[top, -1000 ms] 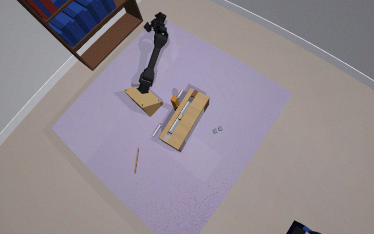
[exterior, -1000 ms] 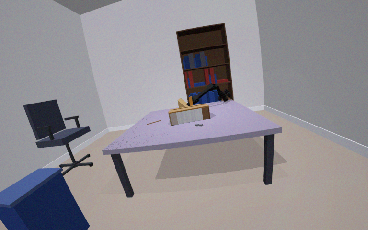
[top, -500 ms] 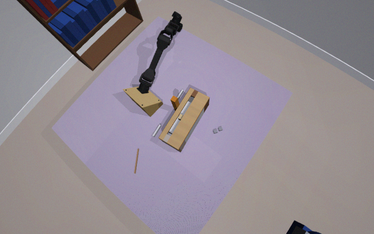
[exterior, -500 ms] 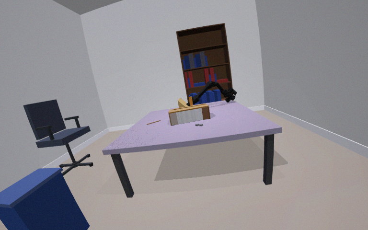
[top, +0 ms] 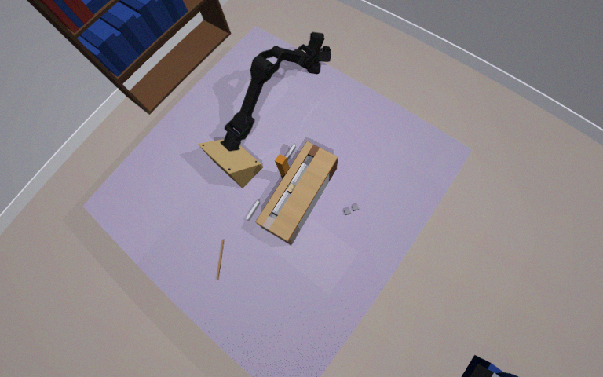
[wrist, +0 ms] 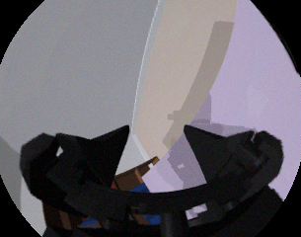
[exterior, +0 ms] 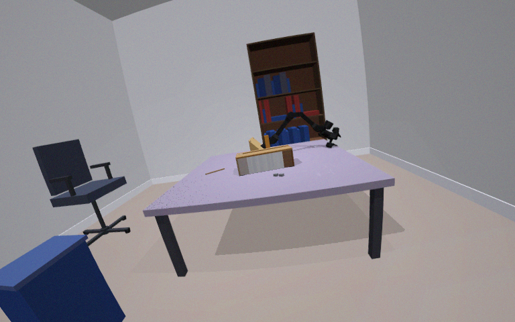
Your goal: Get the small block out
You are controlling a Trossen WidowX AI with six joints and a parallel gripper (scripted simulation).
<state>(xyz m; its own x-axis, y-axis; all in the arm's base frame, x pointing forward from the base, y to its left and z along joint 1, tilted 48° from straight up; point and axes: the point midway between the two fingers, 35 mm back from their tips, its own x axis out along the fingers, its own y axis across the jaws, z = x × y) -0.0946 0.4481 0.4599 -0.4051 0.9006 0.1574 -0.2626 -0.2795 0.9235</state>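
Now: gripper tip 61 cm to the left of the wooden box, 43 cm short of it and 3 cm below it. Round my gripper tip: orange bar (59 cm to the right, 37 cm ahead, 7 cm above); then thin wooden stick (102 cm to the right, 42 cm ahead, 3 cm below).
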